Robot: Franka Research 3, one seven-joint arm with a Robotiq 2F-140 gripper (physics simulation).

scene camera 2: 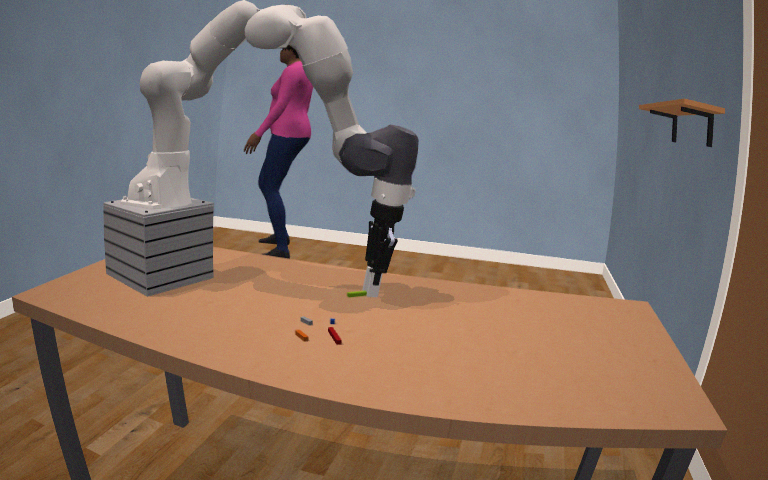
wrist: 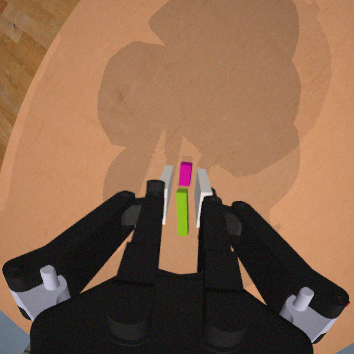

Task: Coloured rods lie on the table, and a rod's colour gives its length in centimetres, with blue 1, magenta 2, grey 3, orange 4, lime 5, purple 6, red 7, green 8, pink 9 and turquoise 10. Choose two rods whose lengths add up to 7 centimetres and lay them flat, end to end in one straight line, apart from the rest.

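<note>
A lime rod (scene camera 2: pixel 356 294) (wrist: pixel 182 212) lies flat on the table. A magenta rod (wrist: pixel 185 174) lies at its far end in the wrist view, nearly in line, with a very thin gap showing between them. In the scene view the magenta rod is hidden by the fingers. My gripper (scene camera 2: pixel 371 290) (wrist: pixel 183 180) is low at the table, pointing down and partly open. Its pale fingertips stand on either side of the magenta rod, apart from it. A grey rod (scene camera 2: pixel 306 320), a blue rod (scene camera 2: pixel 332 320), an orange rod (scene camera 2: pixel 301 335) and a red rod (scene camera 2: pixel 334 335) lie in a loose group nearer the front.
The table (scene camera 2: pixel 481 362) carries the arm's grey striped base block (scene camera 2: pixel 178 249) at its back left. A person in a pink top (scene camera 2: pixel 293 104) stands behind the table. A wooden wall shelf (scene camera 2: pixel 682 106) hangs at the right. The arm's shadow falls around the lime rod.
</note>
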